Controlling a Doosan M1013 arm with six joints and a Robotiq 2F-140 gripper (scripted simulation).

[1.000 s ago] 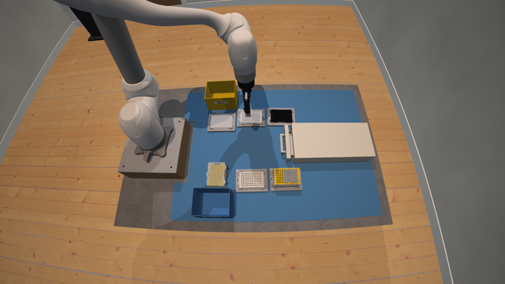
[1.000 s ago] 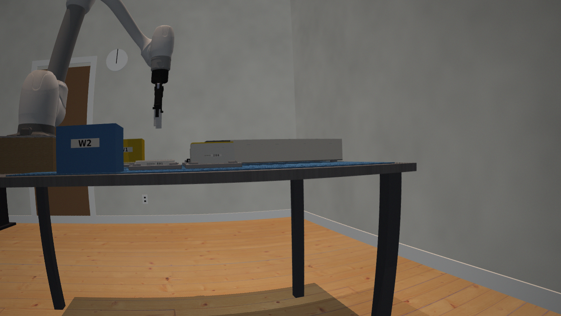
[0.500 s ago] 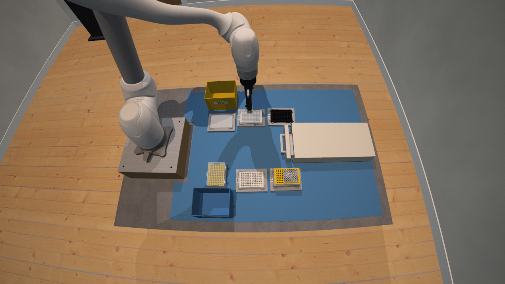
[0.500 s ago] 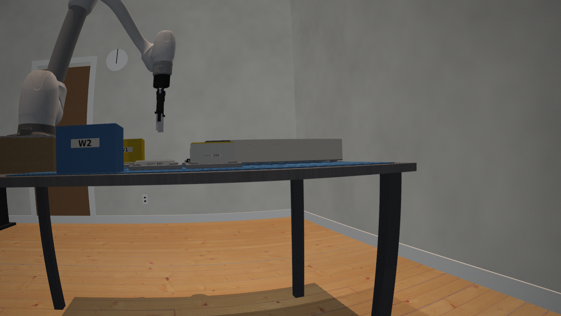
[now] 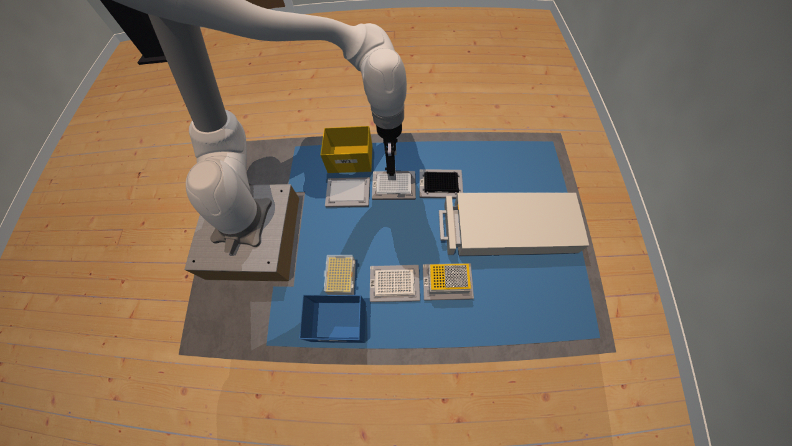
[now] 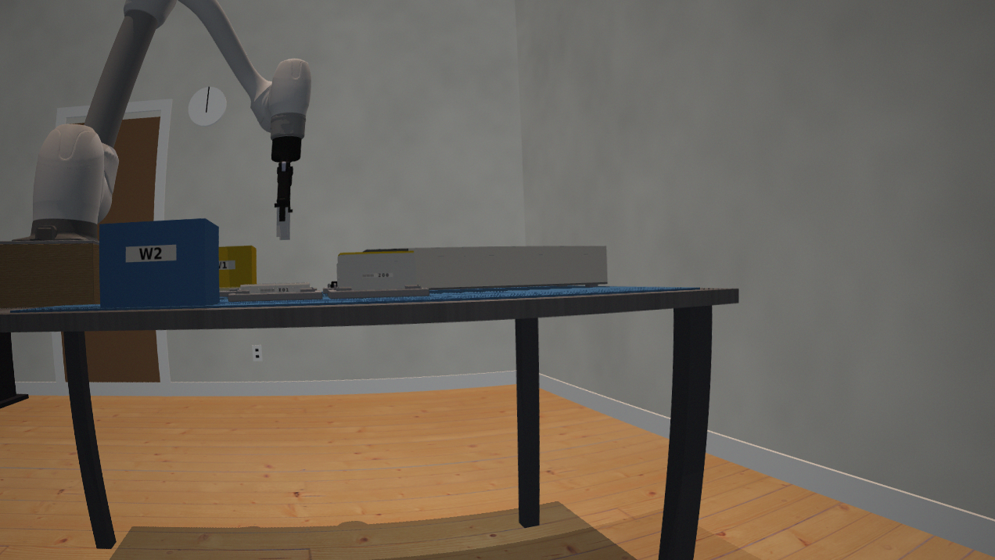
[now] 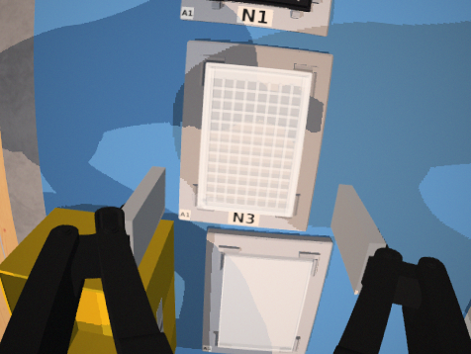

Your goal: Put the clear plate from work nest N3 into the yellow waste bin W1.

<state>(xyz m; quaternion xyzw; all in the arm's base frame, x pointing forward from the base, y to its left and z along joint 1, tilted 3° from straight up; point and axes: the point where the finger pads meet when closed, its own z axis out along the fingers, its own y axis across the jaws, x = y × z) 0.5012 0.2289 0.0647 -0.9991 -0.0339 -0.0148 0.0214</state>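
My hand is 150 mm above the nest. Round my hand: black plate (180 mm ahead, 20 mm to the left, 130 mm below); then white lid (170 mm behind, 40 mm to the right, 140 mm below); then yellow bin W1 (190 mm behind, 120 mm to the left, 110 mm below).
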